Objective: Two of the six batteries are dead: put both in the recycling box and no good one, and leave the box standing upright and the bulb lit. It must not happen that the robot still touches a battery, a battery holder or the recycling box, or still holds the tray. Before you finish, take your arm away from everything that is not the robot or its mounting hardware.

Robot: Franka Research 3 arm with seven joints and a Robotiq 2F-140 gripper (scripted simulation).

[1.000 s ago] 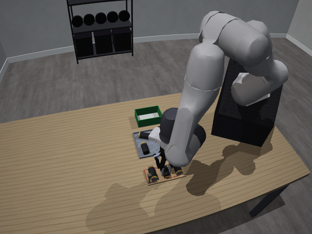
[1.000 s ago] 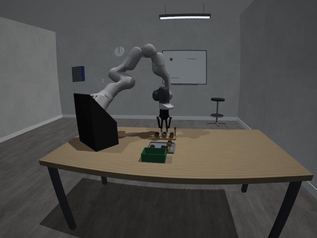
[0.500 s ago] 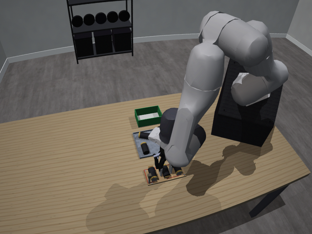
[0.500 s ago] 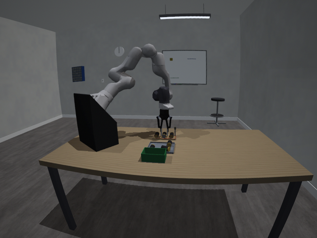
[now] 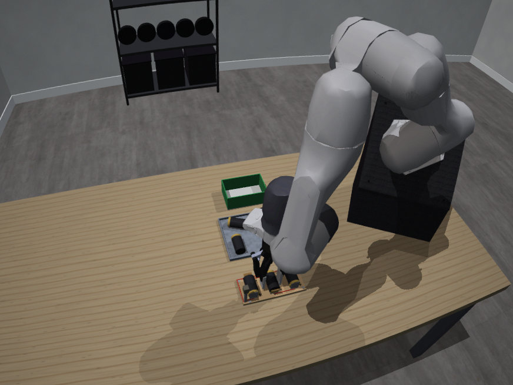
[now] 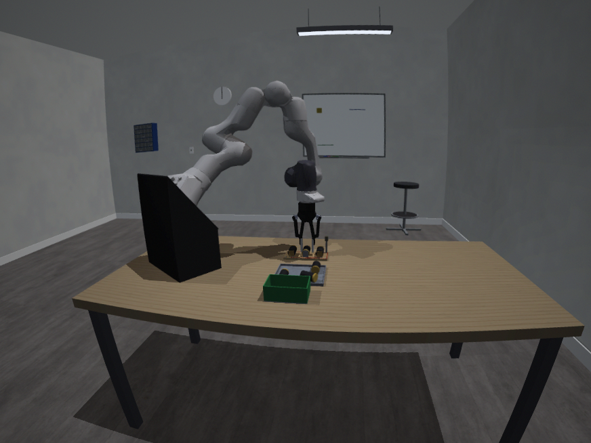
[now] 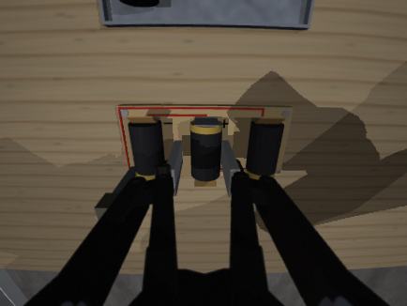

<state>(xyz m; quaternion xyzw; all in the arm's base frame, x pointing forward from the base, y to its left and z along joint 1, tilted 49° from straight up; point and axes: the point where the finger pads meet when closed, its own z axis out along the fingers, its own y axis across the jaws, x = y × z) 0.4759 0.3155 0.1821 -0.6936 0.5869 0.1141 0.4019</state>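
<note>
The wooden holder board is 50 mm below my hand. Also, from my hand: grey tray (60 mm ahead, 210 mm to the right, 50 mm below); then bulb (70 mm ahead, 60 mm to the left, 20 mm above); then thin post (70 mm ahead, 60 mm to the left, 20 mm below).
</note>
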